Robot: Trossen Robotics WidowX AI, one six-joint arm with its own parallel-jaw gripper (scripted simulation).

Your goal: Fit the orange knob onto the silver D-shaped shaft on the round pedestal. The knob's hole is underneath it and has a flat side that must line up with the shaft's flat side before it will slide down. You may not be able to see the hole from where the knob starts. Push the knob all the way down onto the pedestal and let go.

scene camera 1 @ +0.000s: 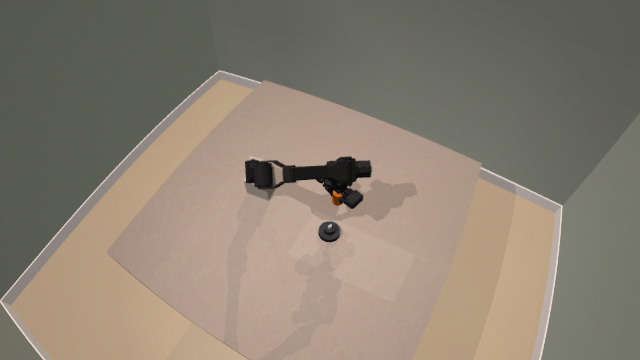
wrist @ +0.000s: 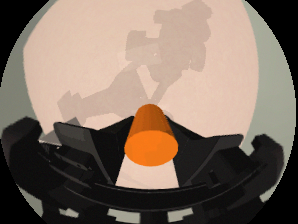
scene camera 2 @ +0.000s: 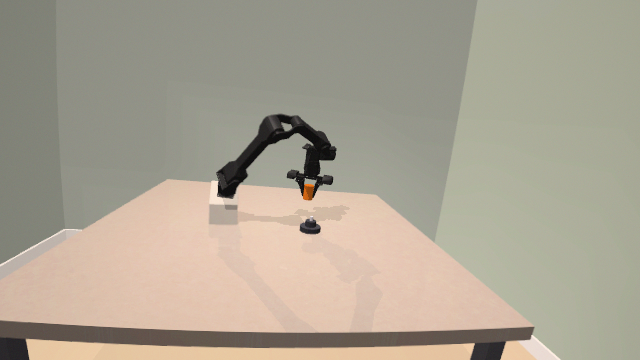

Scene:
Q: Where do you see an orange knob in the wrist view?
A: At 150,142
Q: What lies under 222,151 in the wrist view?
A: My gripper.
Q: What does my gripper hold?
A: An orange knob.

